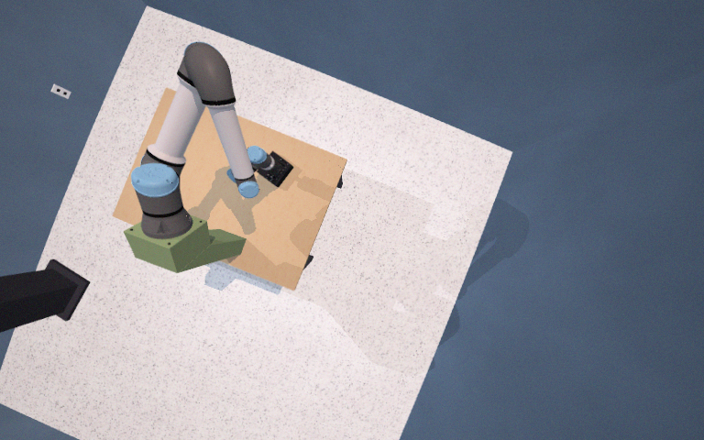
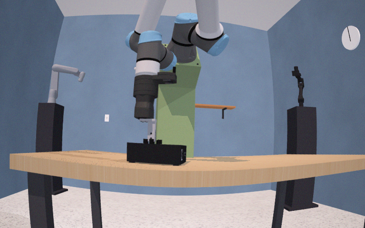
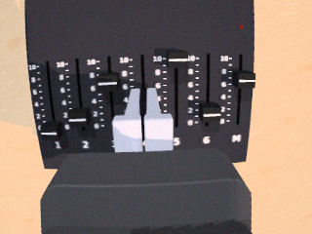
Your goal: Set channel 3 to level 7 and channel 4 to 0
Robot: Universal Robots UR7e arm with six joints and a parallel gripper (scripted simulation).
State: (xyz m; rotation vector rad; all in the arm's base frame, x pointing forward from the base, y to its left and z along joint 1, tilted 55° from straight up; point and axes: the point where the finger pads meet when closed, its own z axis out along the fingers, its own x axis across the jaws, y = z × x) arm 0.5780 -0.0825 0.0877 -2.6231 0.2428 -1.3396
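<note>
The channel 4 cap is 2 cm to the right of my hand and 1 cm below it. The rest, counted from my hand: channel 6 cap: 4 cm ahead, 1 cm to the right, 1 cm below; then channel 5 cap: 3 cm to the left, 2 cm ahead, 1 cm below; then channel 3 cap: 2 cm to the left, 2 cm behind, 1 cm below.
</note>
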